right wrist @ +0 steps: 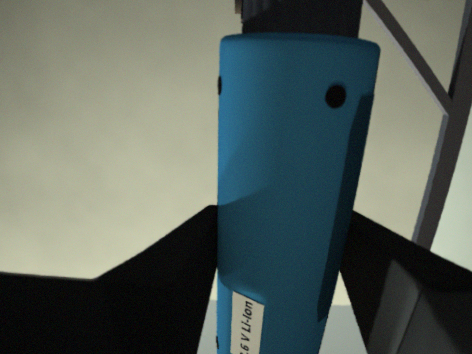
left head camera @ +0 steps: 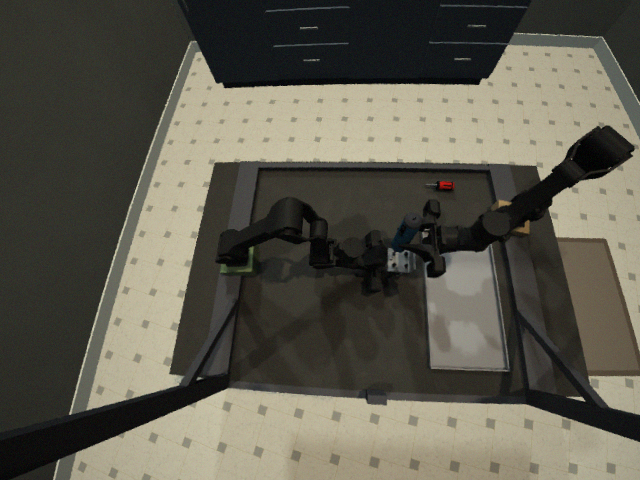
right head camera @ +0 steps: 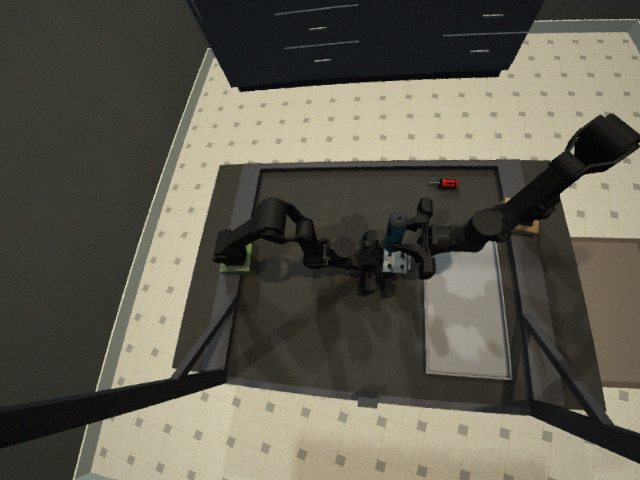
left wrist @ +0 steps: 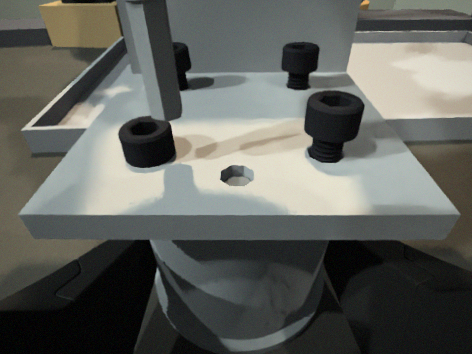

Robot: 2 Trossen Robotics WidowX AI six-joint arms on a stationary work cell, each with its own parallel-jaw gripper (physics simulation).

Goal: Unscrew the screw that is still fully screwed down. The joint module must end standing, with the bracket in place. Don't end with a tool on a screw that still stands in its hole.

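Frame: origin at the left arm's base, x up, y right, z ahead, level; millimetres.
Seen in the pictures: left gripper, fingertip midpoint: (left head camera: 398, 264) (right head camera: 395, 265); right gripper, fingertip midpoint: (right wrist: 276, 217) (left head camera: 398, 236) (right head camera: 388, 236); left arm's base at its link origin: (left head camera: 237, 256) (right head camera: 235, 255).
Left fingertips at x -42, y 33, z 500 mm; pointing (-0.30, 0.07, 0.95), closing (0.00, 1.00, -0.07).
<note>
Offsets run from my left fingertips to a thing's top centre. "spot": to the spot under its first point.
The grey joint module @[dx +45, dy +0, dz -6 mm] (left wrist: 240, 305) is upright under the grey bracket (left head camera: 398, 261) (right head camera: 395, 262) (left wrist: 280, 202). My left gripper (left head camera: 385, 262) (right head camera: 380, 262) (left wrist: 238, 224) is shut on the joint module below the bracket. In the left wrist view, the near-left black screw @[dx +53, dy -20, dz -21 mm] (left wrist: 147, 142) sits fully down. The near-right screw @[dx +58, dy +15, dz -25 mm] (left wrist: 334, 117), back-right screw @[dx +58, dy +19, dz +10 mm] (left wrist: 300, 60) and back-left screw @[dx +59, dy -16, dz +14 mm] (left wrist: 182, 62) stand raised with threads showing. My right gripper (left head camera: 412, 236) (right head camera: 401, 237) (right wrist: 276, 217) is shut on the blue electric screwdriver @[dx +297, dy -17, dz -26 mm] (left head camera: 403, 236) (right head camera: 394, 237) (right wrist: 285, 150). Its hex bit @[spot: dx +66, dy -15, dz -27 mm] (left wrist: 160, 65) ends just above and behind the near-left screw, outside its socket.
A white tray @[dx -3, dy +101, dz +184 mm] (left head camera: 465, 356) (right head camera: 467, 364) lies right of the module. A red screwdriver @[dx +11, dy -279, dz +179 mm] (left head camera: 446, 185) (right head camera: 448, 183) lies near the table's back edge. A green block @[dx +42, dy -33, dz -500 mm] (left head camera: 237, 269) (right head camera: 238, 268) is at the left and a yellow block @[dx +28, dy -135, dz +383 mm] (left head camera: 522, 227) (right head camera: 528, 227) at the right, beside the arms.
</note>
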